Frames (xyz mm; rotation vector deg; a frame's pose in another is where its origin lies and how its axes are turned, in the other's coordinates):
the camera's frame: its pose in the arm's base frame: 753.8 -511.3 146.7 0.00 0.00 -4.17
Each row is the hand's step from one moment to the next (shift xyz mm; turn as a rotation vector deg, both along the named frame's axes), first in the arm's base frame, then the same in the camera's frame.
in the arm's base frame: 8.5 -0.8 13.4 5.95 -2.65 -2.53
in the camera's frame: 8.5 -0.2 13.4 6.13 -2.21 -2.53
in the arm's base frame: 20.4 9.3 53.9 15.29 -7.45 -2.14
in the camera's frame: 19.7 10.8 53.9 15.79 -6.32 -2.14
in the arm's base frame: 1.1 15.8 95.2 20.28 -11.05 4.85
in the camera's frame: -0.1 15.8 95.2 21.03 -9.55 4.85
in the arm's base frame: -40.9 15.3 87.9 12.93 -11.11 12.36
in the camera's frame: -41.9 12.3 87.9 13.70 -10.14 12.36
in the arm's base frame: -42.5 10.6 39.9 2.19 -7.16 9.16
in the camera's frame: -43.2 7.5 39.9 2.70 -6.98 9.16
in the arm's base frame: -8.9 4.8 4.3 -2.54 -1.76 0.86
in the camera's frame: -9.2 4.1 4.3 -2.41 -1.94 0.86
